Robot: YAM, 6 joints.
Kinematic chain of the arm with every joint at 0, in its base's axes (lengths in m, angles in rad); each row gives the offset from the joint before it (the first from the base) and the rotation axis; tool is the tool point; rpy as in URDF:
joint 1: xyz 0 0 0.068 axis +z
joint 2: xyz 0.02 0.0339 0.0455 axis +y
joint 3: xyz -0.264 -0.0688 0 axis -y
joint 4: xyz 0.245 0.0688 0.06 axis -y
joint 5: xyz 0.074 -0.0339 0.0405 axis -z
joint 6: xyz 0.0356 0 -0.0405 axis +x
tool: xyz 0 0 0 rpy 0 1.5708 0
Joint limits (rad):
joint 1: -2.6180..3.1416
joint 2: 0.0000..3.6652
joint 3: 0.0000..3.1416
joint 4: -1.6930..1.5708
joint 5: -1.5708..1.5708
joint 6: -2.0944..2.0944
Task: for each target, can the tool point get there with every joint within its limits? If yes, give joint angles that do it. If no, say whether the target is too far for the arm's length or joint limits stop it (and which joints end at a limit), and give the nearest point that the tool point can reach.
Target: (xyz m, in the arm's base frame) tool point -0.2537 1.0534 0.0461
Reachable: no: too far | nearest point -0.1509 0.6267 0.0739 | short by 0.440 m
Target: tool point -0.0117 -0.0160 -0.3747
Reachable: no: joint limits stop it (at a limit: joint 2) | nearest point -0.0313 -0.0428 -0.3229 | short by 0.062 m
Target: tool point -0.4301 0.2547 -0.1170
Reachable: yes | joints 2.6040 3.0381 1.6895 1.0518 -0.0427 1.6095
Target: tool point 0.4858 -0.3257 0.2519
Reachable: yes | joints -0.6407 2.6734 2.6817 -0.4786 -0.9643 1.0345
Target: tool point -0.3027 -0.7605 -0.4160
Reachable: no: too far | nearest point -0.2017 -0.5067 -0.2255 | short by 0.333 m
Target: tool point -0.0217 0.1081 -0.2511
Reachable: yes | joints 1.9675 3.3775 0.9259 0.7057 0.6572 1.4257
